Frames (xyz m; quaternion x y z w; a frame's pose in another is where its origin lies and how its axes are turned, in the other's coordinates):
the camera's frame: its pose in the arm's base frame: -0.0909 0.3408 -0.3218 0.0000 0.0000 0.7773 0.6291
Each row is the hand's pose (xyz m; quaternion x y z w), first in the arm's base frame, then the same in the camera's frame.
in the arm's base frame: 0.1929 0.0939 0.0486 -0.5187 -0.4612 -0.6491 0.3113
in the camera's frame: -0.3006 -0.2261 0.3704 0.6848 -0.1130 0.6503 0.3087
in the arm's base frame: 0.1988 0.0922 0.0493 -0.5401 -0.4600 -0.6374 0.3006
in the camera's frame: -0.3035 -0.2315 0.3711 0.6974 -0.1304 0.6347 0.3064
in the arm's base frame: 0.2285 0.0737 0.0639 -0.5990 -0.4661 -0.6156 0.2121
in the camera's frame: -0.3278 -0.2567 0.3857 0.7391 -0.1724 0.5521 0.3451
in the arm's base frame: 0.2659 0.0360 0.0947 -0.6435 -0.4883 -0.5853 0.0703
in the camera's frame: -0.3725 -0.2854 0.4165 0.7844 -0.1930 0.4229 0.4107
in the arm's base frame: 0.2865 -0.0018 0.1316 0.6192 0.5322 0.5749 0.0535
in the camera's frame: -0.4137 -0.2977 0.4534 0.8032 -0.1465 0.3201 0.4805
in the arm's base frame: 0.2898 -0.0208 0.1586 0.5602 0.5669 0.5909 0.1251
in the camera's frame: -0.4330 -0.2970 0.4804 0.7931 -0.0788 0.2745 0.5380
